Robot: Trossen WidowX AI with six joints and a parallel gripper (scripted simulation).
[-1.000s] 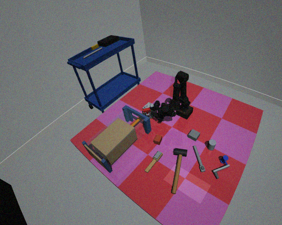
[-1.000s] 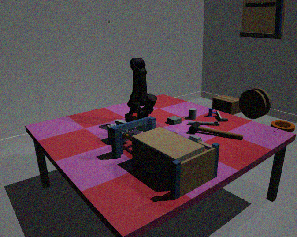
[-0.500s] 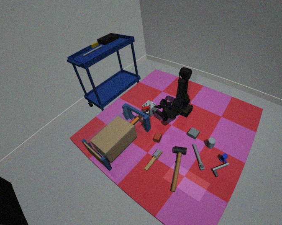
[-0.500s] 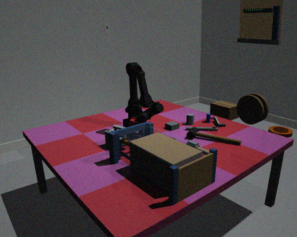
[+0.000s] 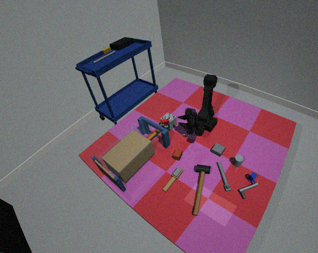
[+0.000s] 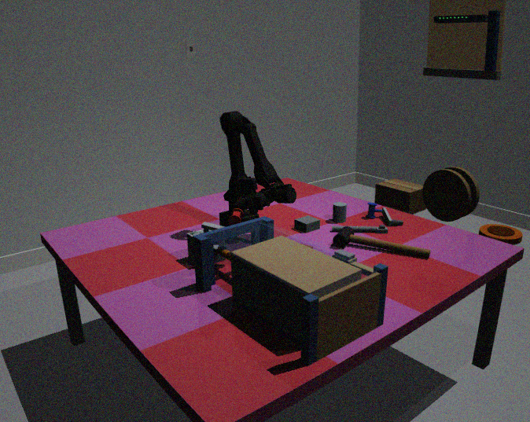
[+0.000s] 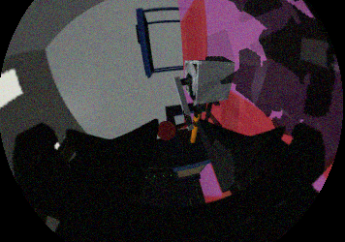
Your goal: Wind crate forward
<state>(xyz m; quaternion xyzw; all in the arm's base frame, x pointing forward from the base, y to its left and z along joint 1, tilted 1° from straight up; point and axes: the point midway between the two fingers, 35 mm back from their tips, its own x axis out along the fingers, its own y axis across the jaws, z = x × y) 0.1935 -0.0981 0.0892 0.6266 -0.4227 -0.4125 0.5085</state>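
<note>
Right now the red-knobbed winch handle is 40 mm ahead of my gripper tip, 80 mm to the right of it and 20 mm below it. From my gripper tip the other things lie so: frame (140 mm ahead, 110 mm to the right, 40 mm below); then red knob (80 mm ahead, 60 mm to the right); then grey winch (30 mm behind, 120 mm to the right, 110 mm below).
</note>
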